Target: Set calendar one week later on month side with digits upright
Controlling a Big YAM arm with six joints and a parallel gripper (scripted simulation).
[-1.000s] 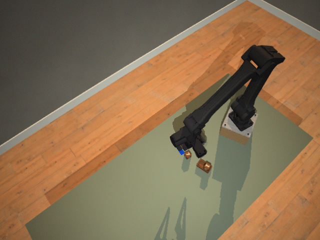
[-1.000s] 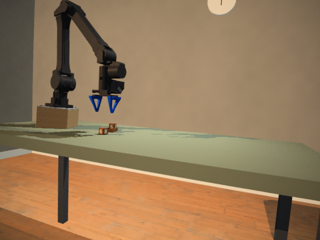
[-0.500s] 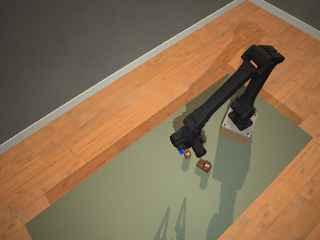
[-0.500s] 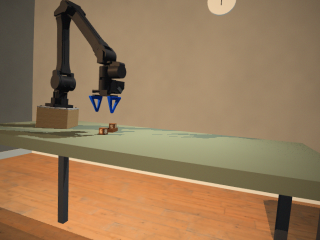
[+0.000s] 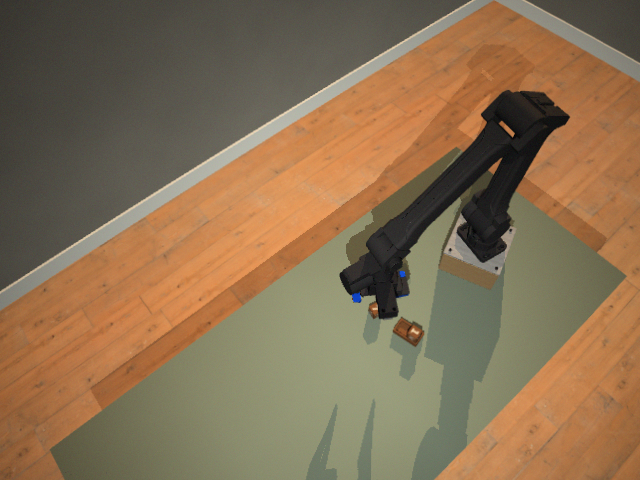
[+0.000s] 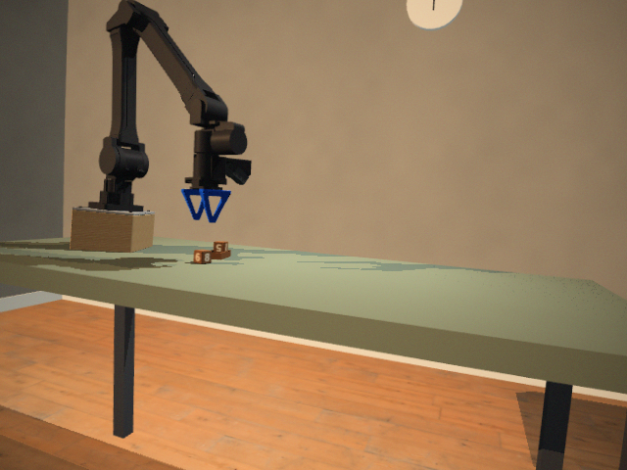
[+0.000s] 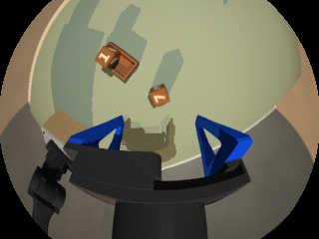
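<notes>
Right now my hand is 9 cm above the brown digit cube. Also, from my hand: brown tray (10 cm to the left, 10 cm below, 5 cm behind).
</notes>
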